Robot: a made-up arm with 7 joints. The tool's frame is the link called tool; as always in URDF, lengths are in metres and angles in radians. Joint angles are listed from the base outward. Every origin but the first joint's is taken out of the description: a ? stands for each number. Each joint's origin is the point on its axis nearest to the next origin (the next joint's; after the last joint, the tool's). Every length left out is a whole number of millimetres.
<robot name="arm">
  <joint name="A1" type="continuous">
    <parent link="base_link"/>
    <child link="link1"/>
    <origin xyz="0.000 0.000 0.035" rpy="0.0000 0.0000 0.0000"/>
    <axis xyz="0 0 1"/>
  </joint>
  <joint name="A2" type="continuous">
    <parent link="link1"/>
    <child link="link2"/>
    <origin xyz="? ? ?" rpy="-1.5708 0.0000 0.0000"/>
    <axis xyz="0 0 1"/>
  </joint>
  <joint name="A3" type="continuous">
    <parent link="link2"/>
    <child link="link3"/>
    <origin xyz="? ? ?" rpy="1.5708 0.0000 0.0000"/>
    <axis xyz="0 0 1"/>
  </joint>
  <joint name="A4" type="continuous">
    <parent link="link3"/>
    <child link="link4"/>
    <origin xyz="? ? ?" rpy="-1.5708 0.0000 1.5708"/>
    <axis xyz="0 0 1"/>
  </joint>
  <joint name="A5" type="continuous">
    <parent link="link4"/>
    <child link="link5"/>
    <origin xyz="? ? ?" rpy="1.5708 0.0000 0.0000"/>
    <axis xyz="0 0 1"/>
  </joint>
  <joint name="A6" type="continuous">
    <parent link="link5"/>
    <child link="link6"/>
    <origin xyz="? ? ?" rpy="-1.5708 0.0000 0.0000"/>
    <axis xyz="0 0 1"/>
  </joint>
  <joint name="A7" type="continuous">
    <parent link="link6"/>
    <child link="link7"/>
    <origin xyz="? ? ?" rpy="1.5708 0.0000 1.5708"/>
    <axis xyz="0 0 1"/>
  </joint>
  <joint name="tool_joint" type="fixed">
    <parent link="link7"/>
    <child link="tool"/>
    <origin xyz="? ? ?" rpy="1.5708 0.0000 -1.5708"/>
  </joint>
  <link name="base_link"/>
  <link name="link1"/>
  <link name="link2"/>
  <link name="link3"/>
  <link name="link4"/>
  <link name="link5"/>
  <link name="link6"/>
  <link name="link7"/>
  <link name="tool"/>
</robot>
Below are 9 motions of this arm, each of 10 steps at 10 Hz.
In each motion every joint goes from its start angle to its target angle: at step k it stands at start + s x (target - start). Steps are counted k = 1, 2, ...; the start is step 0. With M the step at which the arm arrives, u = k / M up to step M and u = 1 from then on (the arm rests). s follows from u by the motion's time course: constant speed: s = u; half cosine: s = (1 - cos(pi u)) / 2; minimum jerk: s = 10 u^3 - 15 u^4 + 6 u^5.
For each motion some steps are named. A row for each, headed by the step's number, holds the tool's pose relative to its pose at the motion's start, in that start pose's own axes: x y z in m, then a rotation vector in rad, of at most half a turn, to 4 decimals.
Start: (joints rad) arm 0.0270 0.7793 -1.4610 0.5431 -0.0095 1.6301 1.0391
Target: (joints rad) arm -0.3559 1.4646 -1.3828 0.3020 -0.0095 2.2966 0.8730
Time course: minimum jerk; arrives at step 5
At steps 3, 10:
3: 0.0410 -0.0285 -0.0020 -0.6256 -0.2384 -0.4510
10: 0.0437 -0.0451 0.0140 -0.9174 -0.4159 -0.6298

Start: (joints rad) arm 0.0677 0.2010 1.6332 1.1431 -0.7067 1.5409 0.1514
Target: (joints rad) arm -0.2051 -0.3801 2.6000 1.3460 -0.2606 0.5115 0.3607
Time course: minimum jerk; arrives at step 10
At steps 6, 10:
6: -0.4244 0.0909 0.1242 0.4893 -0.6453 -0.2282
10: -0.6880 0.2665 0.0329 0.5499 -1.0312 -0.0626

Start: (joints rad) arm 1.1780 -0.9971 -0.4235 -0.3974 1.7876 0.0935 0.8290
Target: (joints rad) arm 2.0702 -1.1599 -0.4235 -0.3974 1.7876 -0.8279 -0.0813
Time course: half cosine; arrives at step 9
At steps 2, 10:
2: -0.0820 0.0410 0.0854 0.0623 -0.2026 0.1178
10: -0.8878 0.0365 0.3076 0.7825 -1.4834 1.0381

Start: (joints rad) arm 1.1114 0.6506 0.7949 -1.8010 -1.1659 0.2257 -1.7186
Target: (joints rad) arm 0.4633 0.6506 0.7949 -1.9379 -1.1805 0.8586 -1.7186
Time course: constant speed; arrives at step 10
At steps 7, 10:
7: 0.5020 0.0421 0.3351 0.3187 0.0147 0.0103
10: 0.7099 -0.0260 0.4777 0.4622 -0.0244 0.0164

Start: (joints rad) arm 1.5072 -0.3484 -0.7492 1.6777 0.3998 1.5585 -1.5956
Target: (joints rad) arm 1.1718 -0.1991 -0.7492 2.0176 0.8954 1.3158 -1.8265
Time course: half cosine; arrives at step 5
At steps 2, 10:
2: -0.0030 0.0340 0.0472 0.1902 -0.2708 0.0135
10: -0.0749 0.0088 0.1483 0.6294 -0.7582 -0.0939

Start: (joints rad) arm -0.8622 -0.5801 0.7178 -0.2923 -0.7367 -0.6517 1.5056
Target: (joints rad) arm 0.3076 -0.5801 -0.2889 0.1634 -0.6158 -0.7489 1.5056
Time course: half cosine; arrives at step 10
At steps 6, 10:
6: -0.4783 0.1236 -0.4510 -0.0975 0.0079 0.2344
10: -0.7202 0.0373 -0.5750 -0.0889 0.0793 0.2977

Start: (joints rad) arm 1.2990 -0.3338 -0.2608 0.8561 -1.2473 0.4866 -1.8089
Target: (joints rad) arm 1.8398 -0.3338 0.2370 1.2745 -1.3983 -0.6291 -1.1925
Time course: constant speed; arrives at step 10
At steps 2, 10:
2: 0.1493 -0.1554 0.0692 -0.0024 -0.0022 -0.3588
10: 0.2549 -1.1563 0.3164 0.5539 -0.0200 -1.8271

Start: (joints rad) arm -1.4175 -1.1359 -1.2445 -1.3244 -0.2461 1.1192 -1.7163
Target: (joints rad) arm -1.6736 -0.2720 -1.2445 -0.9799 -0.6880 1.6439 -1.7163
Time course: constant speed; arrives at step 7
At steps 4, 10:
4: -0.4422 0.0825 -0.1827 -0.2734 0.2143 0.9732
10: -0.6894 -0.0930 -0.3017 -0.5962 0.4637 1.6224

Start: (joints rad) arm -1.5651 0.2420 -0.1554 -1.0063 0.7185 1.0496 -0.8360
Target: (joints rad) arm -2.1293 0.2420 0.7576 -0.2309 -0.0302 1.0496 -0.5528
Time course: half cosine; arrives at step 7
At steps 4, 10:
4: 0.0133 0.1174 -0.3679 -0.1117 0.5740 0.2866
10: -0.0482 0.1278 -0.5608 -0.3324 0.8121 0.4599

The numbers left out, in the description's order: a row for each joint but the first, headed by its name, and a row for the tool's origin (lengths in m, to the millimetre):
A2: 0.103 0.634 0.000
A3: -0.117 -0.052 0.000
A4: 0.387 0.113 0.000
A5: 0.017 -0.086 0.000
A6: 0.373 -0.089 0.000
A7: 0.223 0.062 0.000
tool: -0.043 -0.087 0.000

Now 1 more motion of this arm.
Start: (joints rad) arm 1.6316 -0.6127 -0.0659 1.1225 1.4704 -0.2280 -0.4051
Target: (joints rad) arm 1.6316 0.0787 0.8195 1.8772 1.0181 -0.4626 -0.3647
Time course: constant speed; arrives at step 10
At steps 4, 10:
4: -0.0469 0.0802 -0.1159 -0.1433 0.2707 0.1953
10: -0.1722 0.1003 -0.2638 -0.5095 0.2655 0.4623

